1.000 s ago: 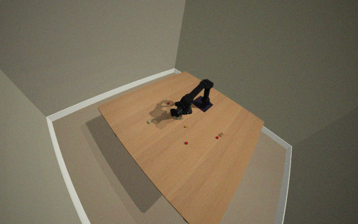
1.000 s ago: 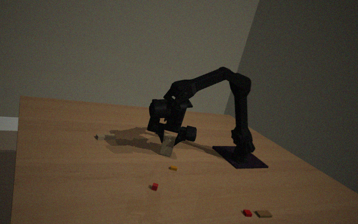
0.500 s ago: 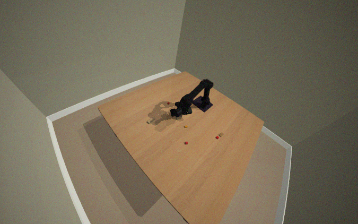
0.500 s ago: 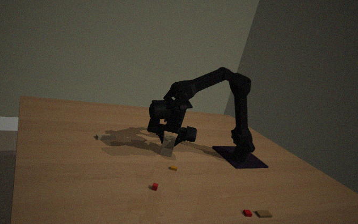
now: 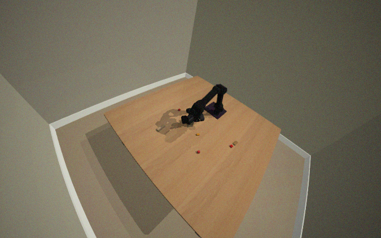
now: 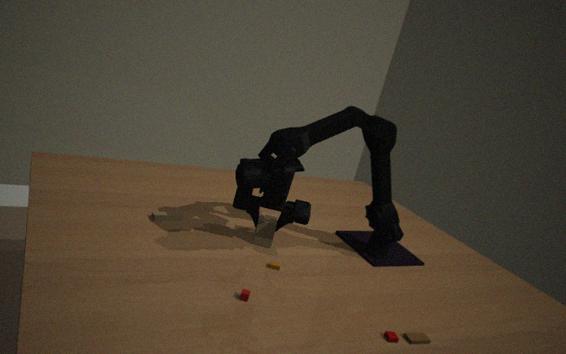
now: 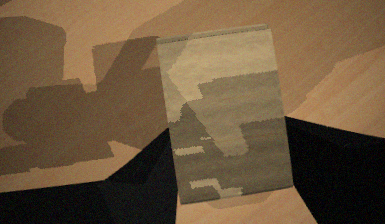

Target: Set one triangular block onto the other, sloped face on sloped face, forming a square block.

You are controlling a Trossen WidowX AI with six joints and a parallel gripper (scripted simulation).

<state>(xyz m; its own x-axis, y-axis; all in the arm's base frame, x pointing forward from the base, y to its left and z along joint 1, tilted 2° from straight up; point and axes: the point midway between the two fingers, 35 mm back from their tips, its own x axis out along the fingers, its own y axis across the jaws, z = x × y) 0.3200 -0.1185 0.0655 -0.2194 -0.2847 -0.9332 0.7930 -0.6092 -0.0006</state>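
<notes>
Right now my gripper tip is 10 mm to the right of the triangular block, 10 mm below it and 10 mm short of it. Also, from my gripper tip: yellow cube (120 mm to the left, 40 mm below, 40 mm ahead); small brown tile (420 mm to the left, 90 mm behind, 40 mm below).
</notes>
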